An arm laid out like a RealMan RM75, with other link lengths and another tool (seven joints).
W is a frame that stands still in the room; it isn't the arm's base.
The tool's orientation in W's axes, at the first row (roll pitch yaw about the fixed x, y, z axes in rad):
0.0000 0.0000 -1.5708
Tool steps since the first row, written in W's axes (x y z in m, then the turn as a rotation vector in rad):
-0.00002 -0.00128 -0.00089 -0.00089 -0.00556 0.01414
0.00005 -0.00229 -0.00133 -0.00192 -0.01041 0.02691
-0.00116 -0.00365 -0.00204 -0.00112 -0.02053 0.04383
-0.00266 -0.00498 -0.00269 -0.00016 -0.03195 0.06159
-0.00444 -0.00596 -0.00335 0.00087 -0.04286 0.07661
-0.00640 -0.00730 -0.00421 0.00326 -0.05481 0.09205
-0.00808 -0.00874 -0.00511 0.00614 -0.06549 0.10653
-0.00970 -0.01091 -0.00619 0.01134 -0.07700 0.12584
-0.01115 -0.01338 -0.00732 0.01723 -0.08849 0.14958
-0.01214 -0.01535 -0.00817 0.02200 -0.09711 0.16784
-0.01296 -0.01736 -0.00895 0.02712 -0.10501 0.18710
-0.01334 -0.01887 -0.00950 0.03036 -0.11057 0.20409
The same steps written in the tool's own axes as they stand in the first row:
0.00128 -0.00002 -0.00089 0.00556 -0.00089 0.01414
0.00229 0.00005 -0.00133 0.01041 -0.00192 0.02691
0.00365 -0.00116 -0.00204 0.02053 -0.00112 0.04383
0.00498 -0.00266 -0.00269 0.03195 -0.00016 0.06159
0.00596 -0.00444 -0.00335 0.04286 0.00087 0.07661
0.00730 -0.00640 -0.00421 0.05481 0.00326 0.09205
0.00874 -0.00808 -0.00511 0.06549 0.00614 0.10653
0.01091 -0.00970 -0.00619 0.07700 0.01134 0.12584
0.01338 -0.01115 -0.00732 0.08849 0.01723 0.14958
0.01535 -0.01214 -0.00817 0.09711 0.02200 0.16784
0.01736 -0.01296 -0.00895 0.10501 0.02712 0.18710
0.01887 -0.01334 -0.00950 0.11057 0.03036 0.20409

